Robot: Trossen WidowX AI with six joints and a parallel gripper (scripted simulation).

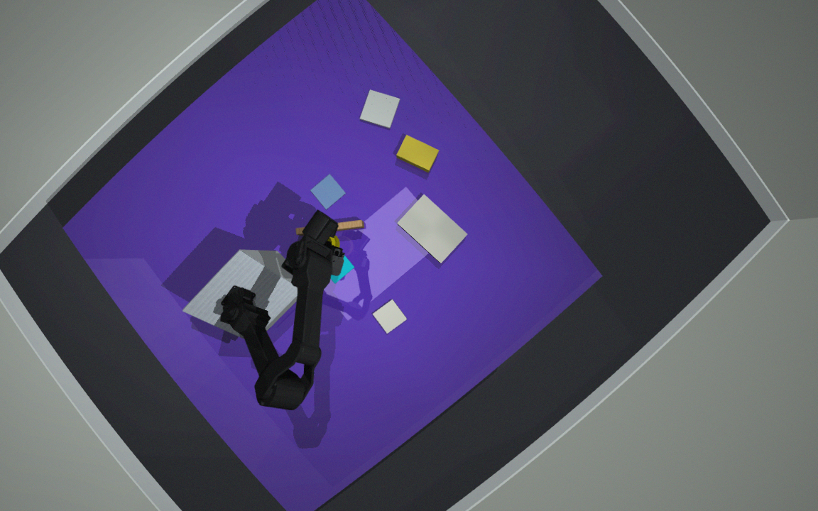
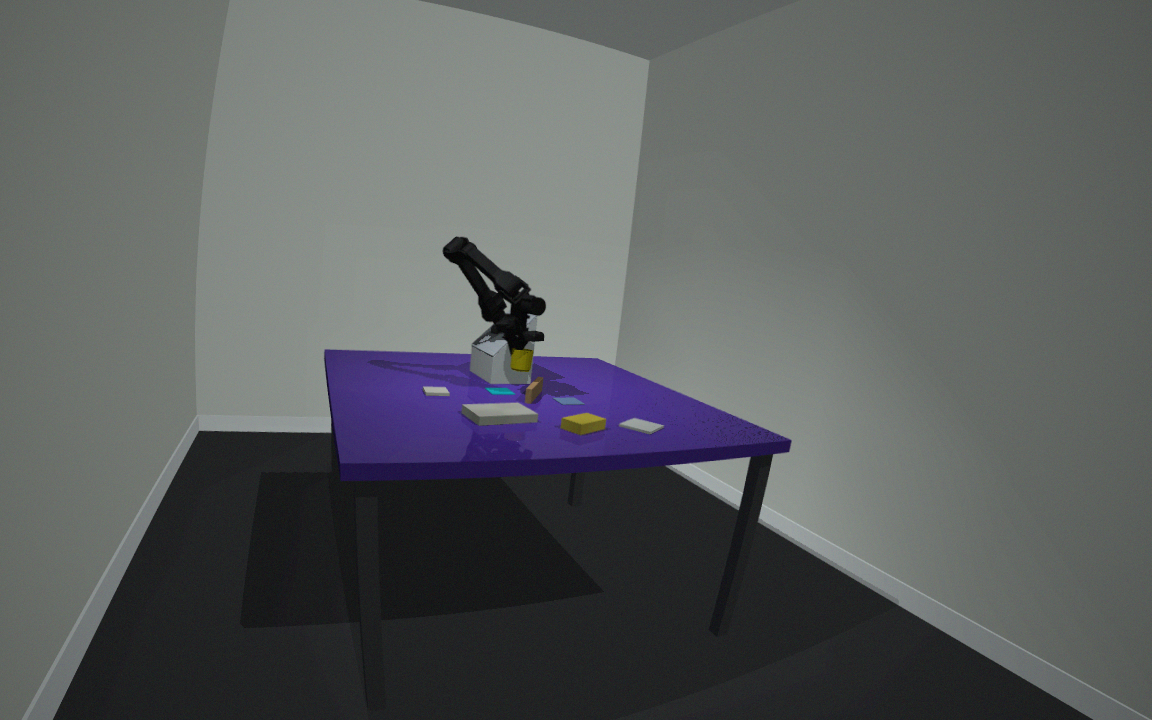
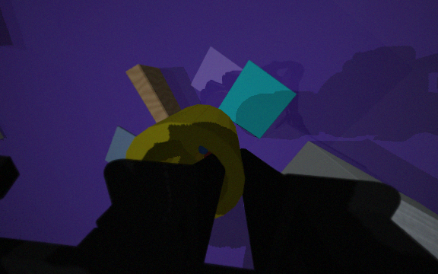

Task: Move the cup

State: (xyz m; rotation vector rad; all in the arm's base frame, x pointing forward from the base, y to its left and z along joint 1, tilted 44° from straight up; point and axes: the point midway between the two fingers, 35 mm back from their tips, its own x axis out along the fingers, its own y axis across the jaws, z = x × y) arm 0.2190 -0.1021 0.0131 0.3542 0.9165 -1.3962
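My gripper tip is 20 mm past the teal pad, 30 mm to the left of it and 120 mm above it. Round my gripper tip: yellow cup: 20 mm ahead, 10 mm to the left; then small marble: 20 mm ahead, 30 mm to the left, 20 mm below; then wooden bar: 60 mm ahead, 50 mm to the left, 100 mm below.
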